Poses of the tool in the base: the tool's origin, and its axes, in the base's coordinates. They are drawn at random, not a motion.
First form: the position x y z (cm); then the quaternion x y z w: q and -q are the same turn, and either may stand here.
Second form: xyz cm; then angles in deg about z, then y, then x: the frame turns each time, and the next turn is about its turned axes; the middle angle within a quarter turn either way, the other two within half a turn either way. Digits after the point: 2 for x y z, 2 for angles.
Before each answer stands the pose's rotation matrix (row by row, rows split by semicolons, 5 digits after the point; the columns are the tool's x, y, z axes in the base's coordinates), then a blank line. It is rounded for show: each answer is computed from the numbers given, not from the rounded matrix.
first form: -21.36 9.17 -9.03 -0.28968 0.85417 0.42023 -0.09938
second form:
-0.81242 -0.41135 -0.41324; -0.57840 0.47898 0.66033; -0.07369 0.77548 -0.62706

-21.36 9.17 -9.03 -144.55 4.23 128.96
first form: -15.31 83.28 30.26 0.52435 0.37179 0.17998 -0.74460
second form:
0.65876 0.65793 -0.36493; 0.12187 0.38532 0.91470; 0.74242 -0.64704 0.17365

-15.31 83.28 30.26 10.48 -47.94 -74.98
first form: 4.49 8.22 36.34 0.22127 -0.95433 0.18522 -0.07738
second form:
-0.89010 -0.39366 0.22966; -0.45099 0.83347 -0.31928; -0.06572 -0.38777 -0.91941

4.49 8.22 36.34 -153.13 3.77 -157.13
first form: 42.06 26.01 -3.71 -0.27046 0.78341 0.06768 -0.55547
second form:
-0.23661 -0.34857 -0.90692; -0.49895 0.84454 -0.19442; 0.83371 0.40650 -0.37375

42.06 26.01 -3.71 -115.37 -56.48 132.60
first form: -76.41 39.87 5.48 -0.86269 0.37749 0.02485 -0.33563
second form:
0.71377 -0.63463 -0.29627; -0.66800 -0.48971 -0.56033; 0.21052 0.59785 -0.77347

-76.41 39.87 5.48 -43.10 -12.15 142.30
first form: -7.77 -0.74 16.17 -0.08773 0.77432 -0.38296 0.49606
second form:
-0.49246 0.24408 0.83541; -0.51580 0.69129 -0.50603; -0.70102 -0.68010 -0.21453

-7.77 -0.74 16.17 -133.67 44.51 -107.51
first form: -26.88 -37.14 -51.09 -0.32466 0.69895 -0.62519 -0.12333
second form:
-0.75877 -0.60805 0.23354; -0.29963 0.00747 -0.95403; 0.57835 -0.79387 -0.18786

-26.88 -37.14 -51.09 -158.45 -35.33 -103.31
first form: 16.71 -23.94 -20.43 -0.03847 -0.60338 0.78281 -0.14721
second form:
-0.95370 0.27690 0.11742; -0.18405 -0.22853 -0.95598; -0.23787 -0.93333 0.26891

16.71 -23.94 -20.43 -169.08 13.76 -73.93
